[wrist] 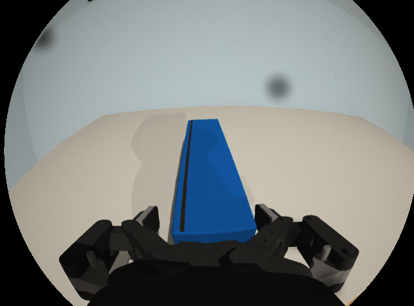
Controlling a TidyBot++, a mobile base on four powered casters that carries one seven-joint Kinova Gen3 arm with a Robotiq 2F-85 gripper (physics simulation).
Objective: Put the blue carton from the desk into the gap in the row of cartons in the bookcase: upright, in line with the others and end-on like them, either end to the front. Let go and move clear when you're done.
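Note:
The blue carton [210,180] lies on the desk [300,165] in the wrist view, its long side running away from my gripper, with a dark stripe along the left of its top face. My gripper [206,216] is open, with one finger on each side of the carton's near end. The right fingertip is close to the carton's right edge; a wider space shows between the left fingertip and the carton. The lower part of the near end is hidden behind the gripper body. The bookcase and its row of cartons do not show in this view.
The desk's far edge runs across behind the carton, with a pale blue-grey wall [200,65] beyond it. Shadows fall on the desk to the left of the carton. A small bit of orange-brown shows at the bottom right.

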